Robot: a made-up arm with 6 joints. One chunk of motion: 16 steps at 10 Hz.
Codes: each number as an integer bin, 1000 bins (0 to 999) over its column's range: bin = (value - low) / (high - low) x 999, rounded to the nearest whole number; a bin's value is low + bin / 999 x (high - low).
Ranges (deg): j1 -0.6..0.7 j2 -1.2..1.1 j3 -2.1..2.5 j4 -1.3..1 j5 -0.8..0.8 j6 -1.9..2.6
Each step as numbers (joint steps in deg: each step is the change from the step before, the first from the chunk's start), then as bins.
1 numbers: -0.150 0.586 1.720 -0.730 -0.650 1.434
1 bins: 346 776 830 248 94 740
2 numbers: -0.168 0.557 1.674 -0.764 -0.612 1.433
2 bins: 332 763 820 233 117 740
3 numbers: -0.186 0.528 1.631 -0.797 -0.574 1.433
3 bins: 318 751 810 218 141 740
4 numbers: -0.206 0.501 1.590 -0.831 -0.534 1.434
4 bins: 303 739 801 204 166 740
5 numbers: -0.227 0.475 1.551 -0.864 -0.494 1.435
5 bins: 287 728 793 189 191 740
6 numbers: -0.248 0.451 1.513 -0.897 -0.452 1.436
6 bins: 270 717 785 175 217 741
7 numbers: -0.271 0.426 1.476 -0.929 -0.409 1.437
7 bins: 253 706 777 161 244 741
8 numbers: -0.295 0.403 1.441 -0.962 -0.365 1.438
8 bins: 234 696 769 147 272 741
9 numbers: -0.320 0.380 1.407 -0.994 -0.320 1.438
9 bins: 215 686 762 133 300 741
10 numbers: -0.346 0.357 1.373 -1.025 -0.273 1.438
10 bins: 195 676 754 119 329 741
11 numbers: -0.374 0.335 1.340 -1.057 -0.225 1.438
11 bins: 174 667 747 106 359 741
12 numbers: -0.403 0.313 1.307 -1.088 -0.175 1.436
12 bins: 151 657 740 92 390 741
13 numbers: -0.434 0.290 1.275 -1.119 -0.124 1.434
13 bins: 128 647 733 79 422 740
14 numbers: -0.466 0.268 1.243 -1.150 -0.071 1.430
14 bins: 103 638 726 65 455 739
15 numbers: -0.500 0.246 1.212 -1.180 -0.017 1.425
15 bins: 77 628 719 52 489 738
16 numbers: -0.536 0.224 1.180 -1.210 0.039 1.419
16 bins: 49 619 712 39 524 737
